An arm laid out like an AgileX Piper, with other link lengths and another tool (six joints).
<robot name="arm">
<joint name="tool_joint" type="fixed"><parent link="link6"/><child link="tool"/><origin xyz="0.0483 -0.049 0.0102" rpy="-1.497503 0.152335 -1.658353"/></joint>
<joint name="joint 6" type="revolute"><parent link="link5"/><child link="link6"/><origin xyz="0.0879 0 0.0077" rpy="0 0 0"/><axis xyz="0.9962 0 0.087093"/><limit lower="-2.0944" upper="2.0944"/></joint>
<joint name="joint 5" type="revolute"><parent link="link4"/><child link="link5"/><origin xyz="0 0 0" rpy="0 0 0"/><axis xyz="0 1 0"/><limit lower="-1.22" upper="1.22"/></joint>
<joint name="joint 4" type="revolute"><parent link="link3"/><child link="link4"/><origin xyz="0.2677 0 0.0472" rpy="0 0 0"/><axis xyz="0.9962 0 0.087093"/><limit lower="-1.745" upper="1.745"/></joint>
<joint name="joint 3" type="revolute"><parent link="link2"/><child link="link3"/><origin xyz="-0.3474 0 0.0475" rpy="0 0 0"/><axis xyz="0 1 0"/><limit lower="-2.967" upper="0"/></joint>
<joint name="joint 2" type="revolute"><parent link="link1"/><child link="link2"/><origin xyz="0 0 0" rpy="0 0 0"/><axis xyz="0 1 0"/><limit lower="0" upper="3.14"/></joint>
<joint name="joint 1" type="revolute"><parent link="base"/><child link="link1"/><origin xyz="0 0 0.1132" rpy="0 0 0"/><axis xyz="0 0 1"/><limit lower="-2.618" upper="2.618"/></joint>
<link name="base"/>
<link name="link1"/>
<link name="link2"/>
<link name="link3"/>
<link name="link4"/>
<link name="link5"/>
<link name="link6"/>
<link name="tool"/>
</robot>
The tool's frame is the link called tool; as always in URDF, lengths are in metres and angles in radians.
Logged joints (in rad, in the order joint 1, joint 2, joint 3, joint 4, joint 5, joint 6), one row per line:
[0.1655, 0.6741, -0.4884, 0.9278, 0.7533, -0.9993]
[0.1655, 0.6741, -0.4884, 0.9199, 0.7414, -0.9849]
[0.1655, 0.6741, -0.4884, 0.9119, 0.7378, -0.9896]
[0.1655, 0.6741, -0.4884, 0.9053, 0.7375, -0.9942]
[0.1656, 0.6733, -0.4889, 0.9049, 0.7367, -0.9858]
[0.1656, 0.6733, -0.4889, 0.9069, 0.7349, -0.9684]
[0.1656, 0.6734, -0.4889, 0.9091, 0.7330, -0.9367]
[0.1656, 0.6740, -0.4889, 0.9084, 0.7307, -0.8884]
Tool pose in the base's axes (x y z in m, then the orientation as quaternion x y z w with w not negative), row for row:
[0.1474, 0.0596, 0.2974, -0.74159, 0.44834, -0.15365, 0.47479]
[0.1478, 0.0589, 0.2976, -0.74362, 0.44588, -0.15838, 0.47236]
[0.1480, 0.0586, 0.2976, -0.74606, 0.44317, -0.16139, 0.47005]
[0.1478, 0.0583, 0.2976, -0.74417, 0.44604, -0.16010, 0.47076]
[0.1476, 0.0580, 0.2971, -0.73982, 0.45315, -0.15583, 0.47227]
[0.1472, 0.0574, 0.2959, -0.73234, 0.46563, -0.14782, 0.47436]
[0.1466, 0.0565, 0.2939, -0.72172, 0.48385, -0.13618, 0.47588]
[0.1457, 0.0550, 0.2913, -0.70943, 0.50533, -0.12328, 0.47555]
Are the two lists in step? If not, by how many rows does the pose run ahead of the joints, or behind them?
The pose runs 1 row ahead of the joints: the pose in row i belongs to the joints in row i + 1.
